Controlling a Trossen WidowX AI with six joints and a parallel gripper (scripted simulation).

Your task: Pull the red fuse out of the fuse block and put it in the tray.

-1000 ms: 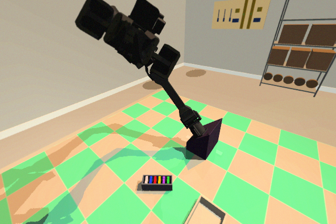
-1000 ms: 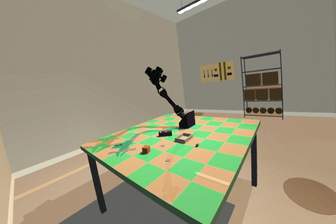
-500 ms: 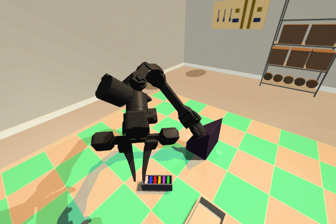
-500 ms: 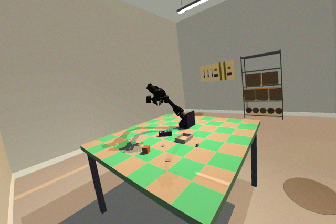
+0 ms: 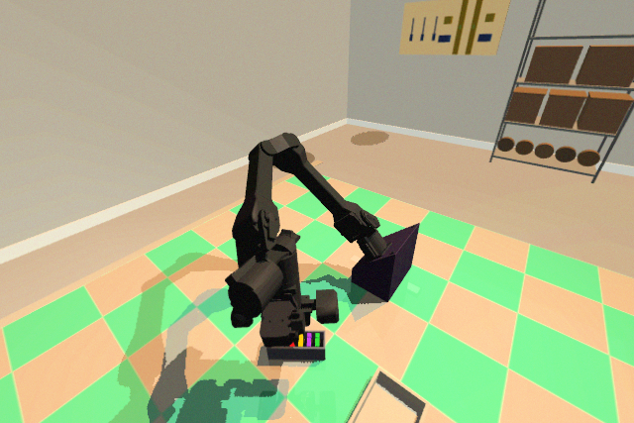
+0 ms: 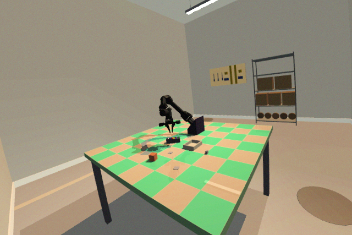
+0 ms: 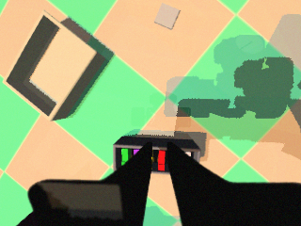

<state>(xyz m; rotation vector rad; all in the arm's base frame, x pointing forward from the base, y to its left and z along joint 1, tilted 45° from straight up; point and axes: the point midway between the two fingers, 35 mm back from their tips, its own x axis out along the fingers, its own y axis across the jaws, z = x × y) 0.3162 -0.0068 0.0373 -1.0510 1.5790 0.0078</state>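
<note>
Right now my gripper tip is 80 mm above the red fuse, 30 mm to the left of it and 30 mm past it. From my gripper tip the other things lie so: purple fuse (80 mm below, 50 mm behind); yellow fuse (80 mm below, 40 mm behind, 20 mm to the right); blue fuse (80 mm below, 40 mm to the right, 20 mm behind).
</note>
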